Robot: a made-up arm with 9 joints. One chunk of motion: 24 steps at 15 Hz.
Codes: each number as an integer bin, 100 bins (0 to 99) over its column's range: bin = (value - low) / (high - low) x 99, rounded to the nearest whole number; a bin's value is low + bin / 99 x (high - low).
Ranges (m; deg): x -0.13..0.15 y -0.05..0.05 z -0.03..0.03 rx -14..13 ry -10..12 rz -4..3
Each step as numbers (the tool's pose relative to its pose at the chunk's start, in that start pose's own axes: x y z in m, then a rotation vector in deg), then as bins.
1 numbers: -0.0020 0.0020 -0.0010 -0.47 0.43 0.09
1 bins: 45 51 48 50 47 58
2 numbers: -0.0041 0.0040 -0.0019 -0.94 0.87 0.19
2 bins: 45 53 46 48 49 59
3 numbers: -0.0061 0.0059 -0.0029 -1.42 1.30 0.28
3 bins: 44 55 45 46 51 61
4 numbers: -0.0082 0.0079 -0.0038 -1.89 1.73 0.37
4 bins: 43 57 43 44 53 62
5 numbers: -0.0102 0.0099 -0.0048 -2.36 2.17 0.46
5 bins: 42 59 42 43 55 63
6 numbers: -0.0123 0.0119 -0.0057 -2.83 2.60 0.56
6 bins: 42 61 40 41 57 64
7 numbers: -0.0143 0.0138 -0.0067 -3.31 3.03 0.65
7 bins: 41 63 38 39 59 66
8 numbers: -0.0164 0.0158 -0.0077 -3.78 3.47 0.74
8 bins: 40 65 37 37 61 67
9 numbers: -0.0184 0.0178 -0.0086 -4.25 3.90 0.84
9 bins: 39 67 35 36 63 68
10 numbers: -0.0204 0.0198 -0.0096 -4.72 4.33 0.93
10 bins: 39 69 34 34 64 70
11 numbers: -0.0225 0.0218 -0.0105 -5.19 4.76 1.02
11 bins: 38 71 32 32 66 71
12 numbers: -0.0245 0.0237 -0.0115 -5.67 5.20 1.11
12 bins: 37 73 31 31 68 72
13 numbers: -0.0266 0.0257 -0.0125 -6.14 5.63 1.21
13 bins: 37 75 29 29 70 74
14 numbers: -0.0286 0.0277 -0.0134 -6.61 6.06 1.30
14 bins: 36 77 27 27 72 75
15 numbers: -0.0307 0.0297 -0.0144 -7.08 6.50 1.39
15 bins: 35 79 26 25 74 76
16 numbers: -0.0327 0.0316 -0.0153 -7.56 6.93 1.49
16 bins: 34 81 24 24 76 78
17 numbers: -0.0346 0.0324 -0.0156 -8.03 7.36 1.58
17 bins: 34 82 24 22 78 79
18 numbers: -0.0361 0.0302 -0.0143 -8.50 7.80 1.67
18 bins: 33 79 26 20 80 80
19 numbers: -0.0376 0.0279 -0.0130 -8.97 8.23 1.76
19 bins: 33 77 28 18 82 81
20 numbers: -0.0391 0.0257 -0.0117 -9.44 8.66 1.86
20 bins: 32 75 30 17 84 83
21 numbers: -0.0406 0.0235 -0.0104 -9.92 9.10 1.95
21 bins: 32 73 32 15 86 84
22 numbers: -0.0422 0.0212 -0.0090 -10.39 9.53 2.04
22 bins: 31 70 35 13 88 85
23 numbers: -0.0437 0.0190 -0.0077 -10.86 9.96 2.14
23 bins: 31 68 37 12 90 87
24 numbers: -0.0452 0.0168 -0.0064 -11.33 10.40 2.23
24 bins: 30 66 39 10 92 88
